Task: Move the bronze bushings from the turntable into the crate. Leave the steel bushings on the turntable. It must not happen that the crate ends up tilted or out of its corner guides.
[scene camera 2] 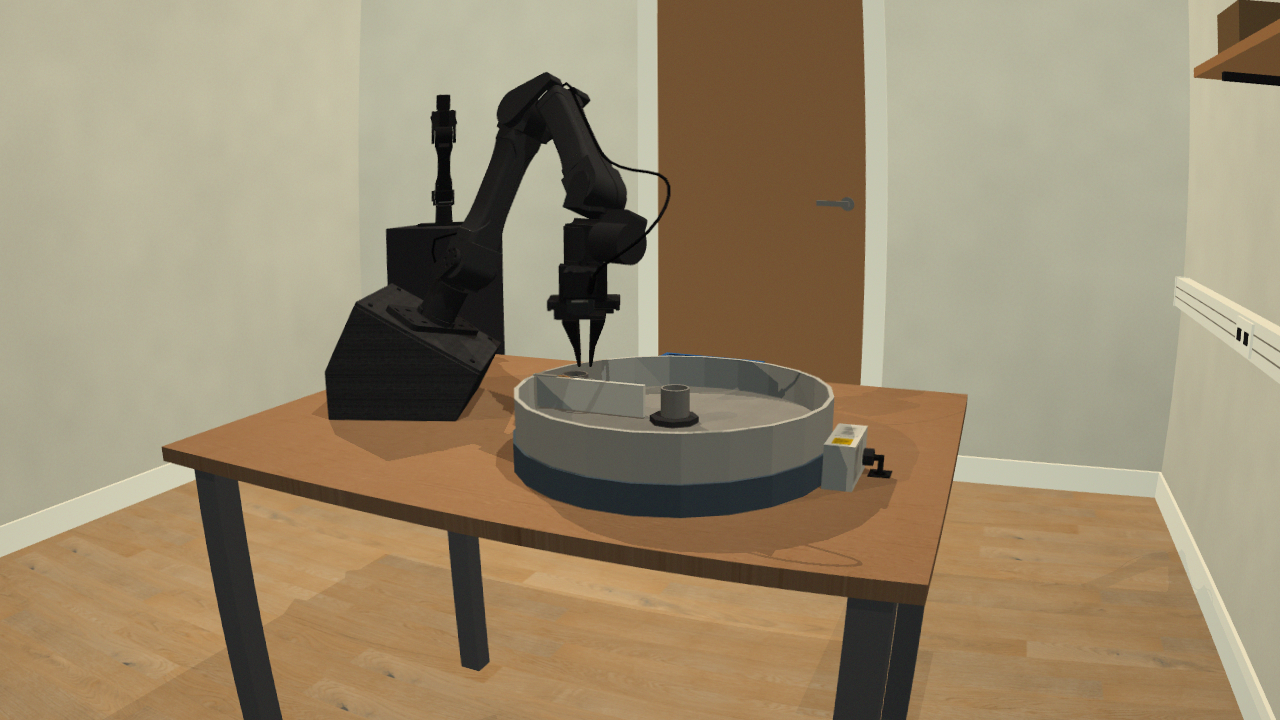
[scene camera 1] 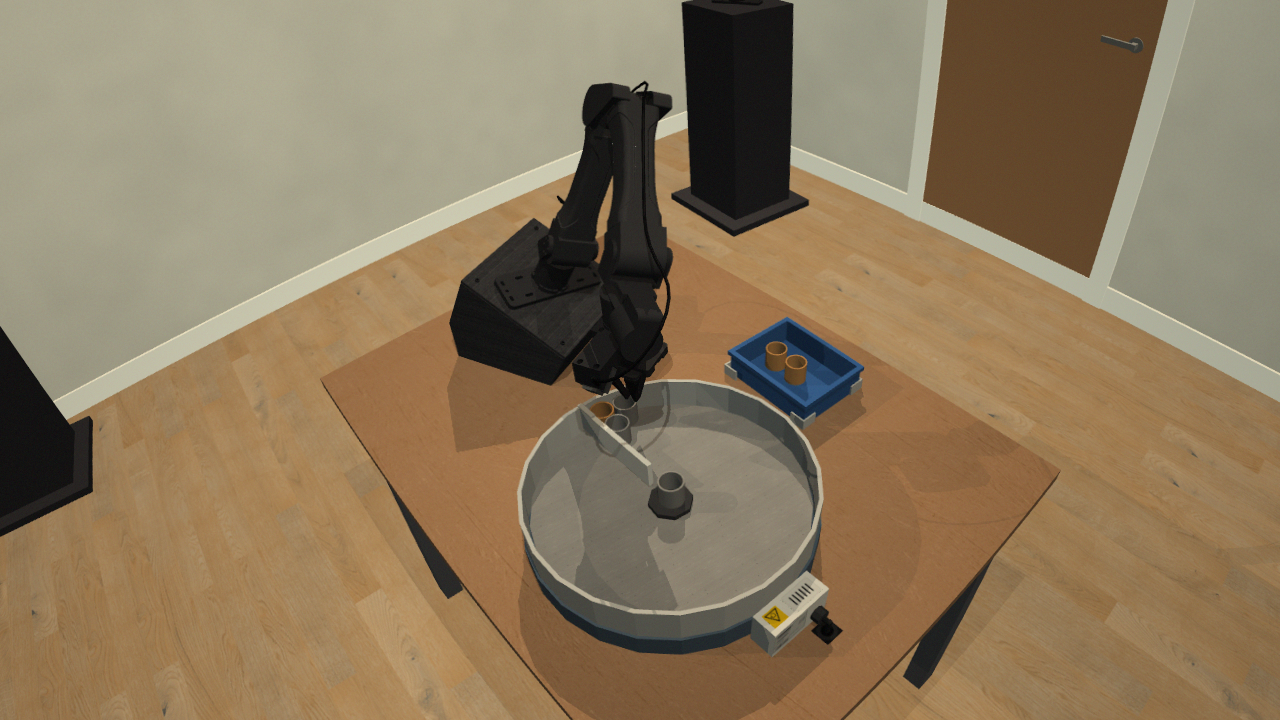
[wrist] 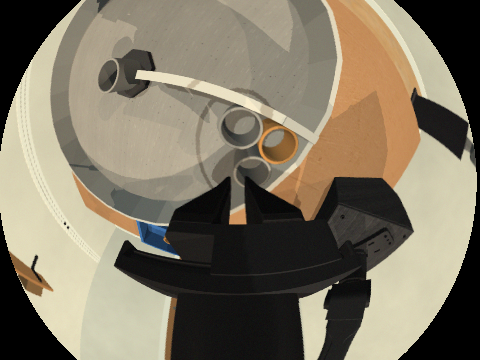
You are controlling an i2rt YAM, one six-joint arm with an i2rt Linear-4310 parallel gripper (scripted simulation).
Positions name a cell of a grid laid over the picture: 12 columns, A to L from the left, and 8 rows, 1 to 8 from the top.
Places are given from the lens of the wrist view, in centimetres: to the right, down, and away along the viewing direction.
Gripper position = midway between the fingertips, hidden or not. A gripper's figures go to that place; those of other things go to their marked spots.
my gripper (wrist: F5): 0, 0, 13
bronze bushing (wrist: H4): 5, -3, 14
